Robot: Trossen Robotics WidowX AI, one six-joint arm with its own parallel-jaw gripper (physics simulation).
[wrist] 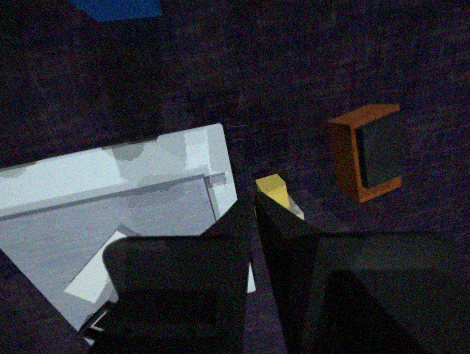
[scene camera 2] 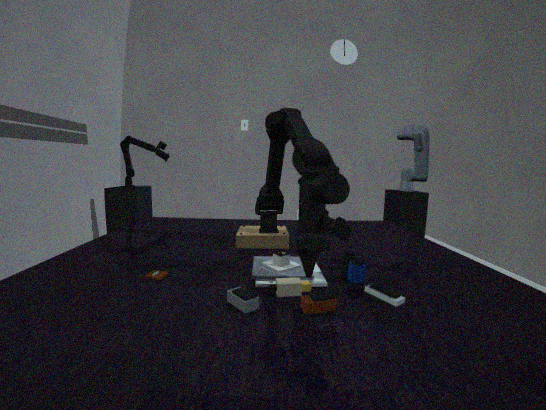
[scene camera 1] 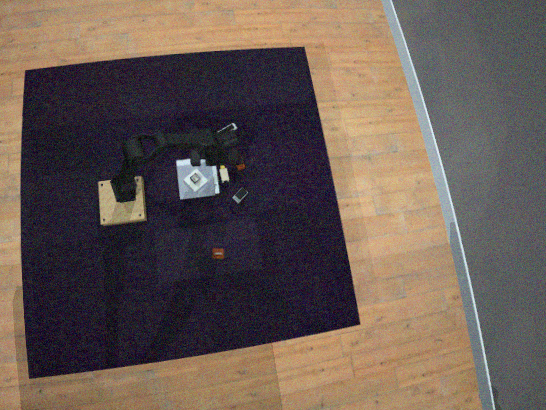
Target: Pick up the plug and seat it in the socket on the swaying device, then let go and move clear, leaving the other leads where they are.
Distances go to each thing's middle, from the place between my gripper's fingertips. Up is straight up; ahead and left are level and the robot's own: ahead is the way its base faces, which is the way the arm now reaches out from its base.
The plug (wrist: pixel 273 186) is 2 cm ahead of my hand, 4 cm to the right of it and 1 cm below it. The rest, counted from my hand: device with socket (scene camera 2: pixel 281 265) 10 cm behind, 5 cm to the right.
